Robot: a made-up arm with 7 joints.
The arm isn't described. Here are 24 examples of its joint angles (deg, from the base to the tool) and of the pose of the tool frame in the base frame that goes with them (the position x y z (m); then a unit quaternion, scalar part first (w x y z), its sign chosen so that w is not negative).
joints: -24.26 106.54 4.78 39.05 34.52 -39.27 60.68
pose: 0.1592 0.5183 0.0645 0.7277 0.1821 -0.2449 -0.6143
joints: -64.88 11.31 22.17 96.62 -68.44 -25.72 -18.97
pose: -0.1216 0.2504 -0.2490 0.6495 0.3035 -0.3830 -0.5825
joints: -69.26 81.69 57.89 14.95 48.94 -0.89 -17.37
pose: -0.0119 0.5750 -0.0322 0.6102 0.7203 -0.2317 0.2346
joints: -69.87 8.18 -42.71 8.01 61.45 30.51 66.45
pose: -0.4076 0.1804 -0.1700 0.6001 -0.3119 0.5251 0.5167
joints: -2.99 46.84 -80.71 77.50 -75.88 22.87 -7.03
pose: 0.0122 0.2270 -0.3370 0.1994 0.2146 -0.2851 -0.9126
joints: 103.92 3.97 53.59 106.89 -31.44 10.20 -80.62
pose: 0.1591 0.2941 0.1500 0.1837 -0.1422 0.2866 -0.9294
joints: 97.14 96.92 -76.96 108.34 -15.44 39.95 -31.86
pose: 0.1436 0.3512 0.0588 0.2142 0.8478 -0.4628 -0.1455
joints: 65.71 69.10 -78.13 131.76 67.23 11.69 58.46
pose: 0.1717 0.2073 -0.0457 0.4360 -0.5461 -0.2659 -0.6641
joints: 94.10 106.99 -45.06 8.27 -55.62 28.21 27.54
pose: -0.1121 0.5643 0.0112 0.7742 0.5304 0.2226 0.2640
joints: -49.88 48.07 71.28 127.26 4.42 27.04 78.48
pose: 0.0398 0.3355 -0.0296 0.8159 0.0707 -0.3152 -0.4796
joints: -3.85 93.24 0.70 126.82 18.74 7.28 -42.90
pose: 0.1516 0.2774 -0.0003 0.3463 0.3960 -0.7895 -0.3162
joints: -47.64 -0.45 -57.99 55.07 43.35 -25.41 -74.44
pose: -0.2130 0.0008 -0.3054 0.9469 0.2714 -0.0189 0.1713
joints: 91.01 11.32 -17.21 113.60 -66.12 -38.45 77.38
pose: 0.1839 0.1202 0.1687 0.0486 -0.7293 0.3652 0.5765
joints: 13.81 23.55 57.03 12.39 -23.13 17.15 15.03
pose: 0.1146 0.3422 -0.3738 0.9363 0.0594 -0.1550 0.3095
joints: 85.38 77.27 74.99 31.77 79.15 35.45 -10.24
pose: 0.0001 0.5626 0.0258 0.1405 0.4401 0.7601 -0.4570
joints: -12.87 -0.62 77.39 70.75 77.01 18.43 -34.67
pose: -0.0333 0.3057 -0.3208 0.3253 0.0620 -0.2441 0.9115
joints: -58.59 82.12 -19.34 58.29 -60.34 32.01 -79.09
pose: -0.0075 0.4797 -0.1824 0.0464 -0.4648 0.3019 0.8311
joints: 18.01 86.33 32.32 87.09 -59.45 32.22 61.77
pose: 0.1258 0.4065 0.1289 0.6645 0.7153 -0.1537 -0.1521
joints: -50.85 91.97 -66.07 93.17 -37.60 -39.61 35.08
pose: -0.0788 0.3863 -0.1629 0.2611 -0.6052 0.1700 -0.7326
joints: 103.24 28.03 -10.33 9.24 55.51 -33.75 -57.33
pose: 0.3759 0.3382 0.1191 0.1873 0.0407 -0.5992 0.7773
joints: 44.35 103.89 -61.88 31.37 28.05 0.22 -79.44
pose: 0.0220 0.5610 0.0438 0.1041 0.9767 -0.1783 0.0587
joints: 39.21 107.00 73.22 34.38 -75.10 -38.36 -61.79
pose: -0.1140 0.4991 0.1885 0.2732 -0.9290 0.2407 -0.0657
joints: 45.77 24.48 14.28 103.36 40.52 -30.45 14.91
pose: 0.2493 0.2643 0.0060 0.0542 0.0659 0.9961 0.0212
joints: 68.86 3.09 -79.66 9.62 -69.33 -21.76 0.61
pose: 0.4156 0.1278 -0.1546 0.1485 0.3833 -0.2253 -0.8833
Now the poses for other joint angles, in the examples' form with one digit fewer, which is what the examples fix.
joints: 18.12 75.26 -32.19 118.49 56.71 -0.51 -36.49
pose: 0.173 0.273 -0.078 0.670 0.089 -0.732 -0.086
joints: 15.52 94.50 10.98 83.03 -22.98 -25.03 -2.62
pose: 0.162 0.410 0.105 0.197 0.638 -0.489 -0.562
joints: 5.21 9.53 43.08 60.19 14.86 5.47 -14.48
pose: 0.149 0.303 -0.314 0.721 0.242 -0.464 0.455
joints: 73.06 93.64 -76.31 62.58 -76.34 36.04 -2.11
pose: 0.146 0.488 -0.003 0.195 0.861 0.185 -0.433
